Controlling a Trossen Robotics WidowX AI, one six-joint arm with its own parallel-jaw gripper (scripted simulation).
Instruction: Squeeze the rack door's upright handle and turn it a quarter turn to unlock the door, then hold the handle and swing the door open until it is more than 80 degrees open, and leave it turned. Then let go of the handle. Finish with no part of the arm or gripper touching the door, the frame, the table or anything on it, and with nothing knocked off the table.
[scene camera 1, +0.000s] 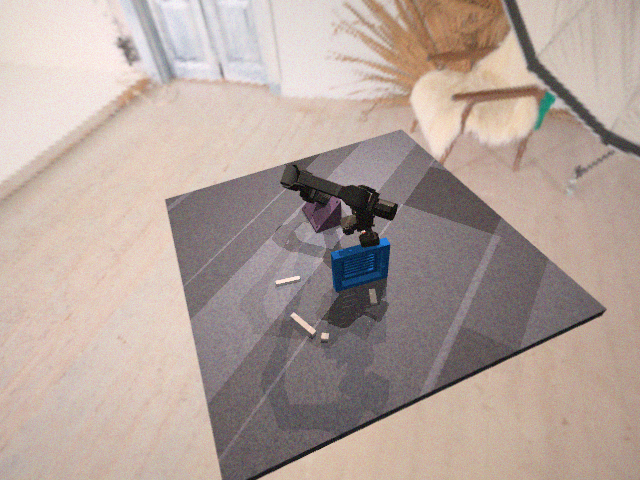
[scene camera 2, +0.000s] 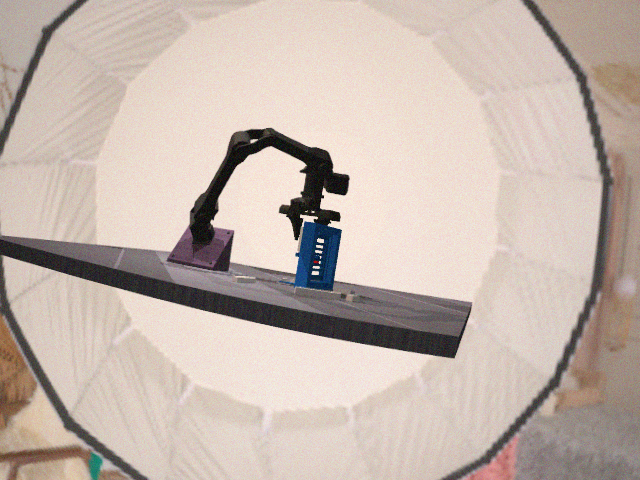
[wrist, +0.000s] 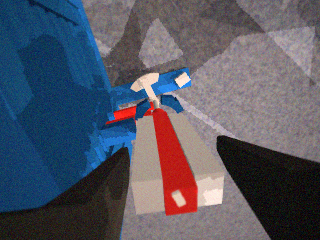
Observation:
In view: my gripper (scene camera 2: 304, 241).
My gripper shows as well in scene camera 1 (scene camera 1: 364, 241) and in the wrist view (wrist: 173, 147).

